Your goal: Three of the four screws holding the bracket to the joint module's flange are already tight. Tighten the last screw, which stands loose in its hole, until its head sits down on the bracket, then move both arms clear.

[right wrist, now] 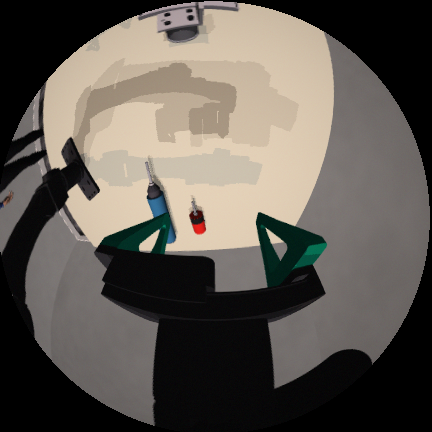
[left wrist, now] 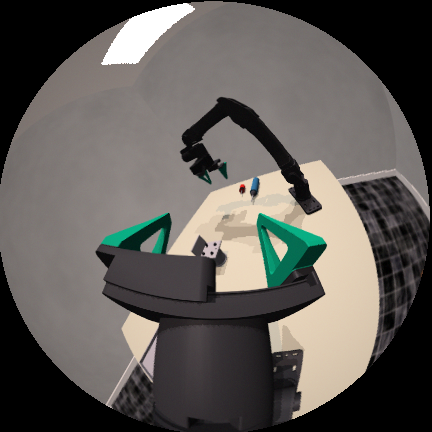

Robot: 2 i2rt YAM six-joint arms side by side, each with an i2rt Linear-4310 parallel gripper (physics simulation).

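Places are measured from the left arm's base along level axes (x up, y back, z right), in centimetres.
Pixels of known places: left gripper, between the fingertips: (left wrist: pixel 213 217); right gripper, between the fingertips: (right wrist: pixel 212 216) (left wrist: pixel 218 180); right arm's base, origin of its link: (right wrist: pixel 78 169) (left wrist: pixel 303 197).
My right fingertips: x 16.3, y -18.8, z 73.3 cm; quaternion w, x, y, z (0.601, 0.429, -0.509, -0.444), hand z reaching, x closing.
Note:
Ahead of a thing's pixels: the offset from my right fingertips to its top centre. "spot": to the spot under its first point. Level surfaces: height alone.
The light metal bracket (left wrist: pixel 212 245) (right wrist: pixel 174 21) sits on the dark round joint module @[dx -9.9, dy -3.3, dz -33.5 cm] (left wrist: pixel 221 258) (right wrist: pixel 183 35). Several dark spots show on its face; the views are too small to tell which screw is loose. A blue screwdriver @[spot: dx -12.8, dy +15.1, dz +5.6 cm] (left wrist: pixel 255 185) (right wrist: pixel 158 204) and a shorter red screwdriver @[dx -12.8, dy +5.8, dz +11.4 cm] (left wrist: pixel 242 188) (right wrist: pixel 199 225) lie on the table, side by side, shafts towards the module. My left gripper (left wrist: pixel 213 217) is open and empty, above the table on the bracket's side. My right gripper (left wrist: pixel 218 180) (right wrist: pixel 212 216) is open and empty, above and beyond the table edge near the screwdrivers.
The pale table @[dx -16.3 cm] (left wrist: pixel 345 260) (right wrist: pixel 305 100) carries the right arm's base plate (left wrist: pixel 307 202) (right wrist: pixel 81 169) beside the screwdrivers. The left arm's base (left wrist: pixel 290 362) shows low in the left wrist view. Part of a grey flat tray (right wrist: pixel 222 5) shows behind the bracket. Arm shadows cross the table.

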